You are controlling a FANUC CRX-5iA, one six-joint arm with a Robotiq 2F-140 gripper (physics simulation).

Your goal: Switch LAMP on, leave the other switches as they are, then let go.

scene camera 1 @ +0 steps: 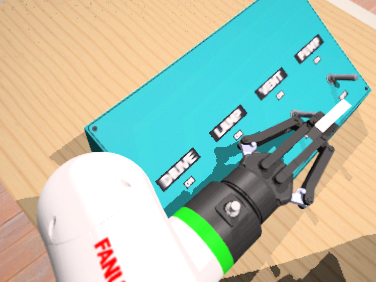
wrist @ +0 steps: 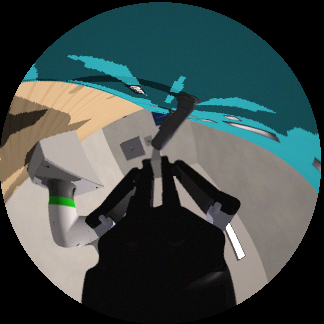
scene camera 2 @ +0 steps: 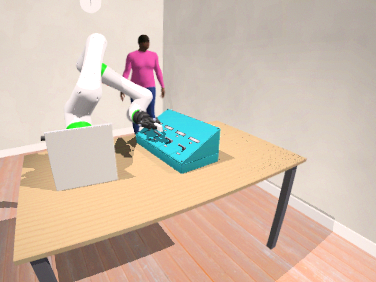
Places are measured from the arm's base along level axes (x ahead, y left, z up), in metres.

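Pixels of known places: gripper, fingertip midpoint: (scene camera 1: 342, 107) (wrist: 157, 153) (scene camera 2: 161, 128); arm's base, link origin: (wrist: 61, 185) (scene camera 2: 81, 145).
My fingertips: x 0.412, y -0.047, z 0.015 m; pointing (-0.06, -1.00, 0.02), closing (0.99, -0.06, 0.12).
For each thing: its top centre in the pictures, then the offset to it from my fingertips. Level surfaces: height alone.
- LAMP label, top centre: (wrist: 247, 132) (scene camera 1: 229, 121) dy +0.115, dx +0.120, dz -0.041 m
- dark lever, top centre: (wrist: 177, 145) dy +0.115, dx +0.038, dz -0.044 m
- VENT lever, top centre: (scene camera 1: 311, 108) dy -0.005, dx +0.039, dz -0.044 m
- PUMP lever, top centre: (scene camera 1: 348, 70) dy -0.125, dx +0.039, dz -0.044 m
- DRIVE label, top centre: (scene camera 1: 178, 167) dy +0.235, dx +0.119, dz -0.041 m
- wooden table, surface height: dz -0.176 m
The turquoise switch panel (scene camera 1: 175, 115) (scene camera 2: 201, 155) (wrist: 160, 40) carries the LAMP label (scene camera 1: 228, 123) between DRIVE and VENT. My gripper (scene camera 1: 334, 115) (scene camera 2: 159, 127) (wrist: 157, 153) is shut, with nothing between its fingers, low over the panel's sloping face. In the wrist view a dark lever (wrist: 175, 122), probably LAMP's, has its free end right at the fingertips; contact is unclear. The gripper hides the LAMP lever in scene camera 1, so its position cannot be told. The VENT lever (scene camera 1: 302, 114) is partly covered by the fingers. The PUMP lever (scene camera 1: 342, 78) shows beyond them, by its OFF mark.
The DRIVE label (scene camera 1: 178, 169) is beside the arm, and the DRIVE lever is hidden in scene camera 1. A light grey upright board (scene camera 2: 82, 157) stands on the wooden table (scene camera 2: 150, 200) beside the arm's base. A person in pink (scene camera 2: 143, 70) stands behind the table.
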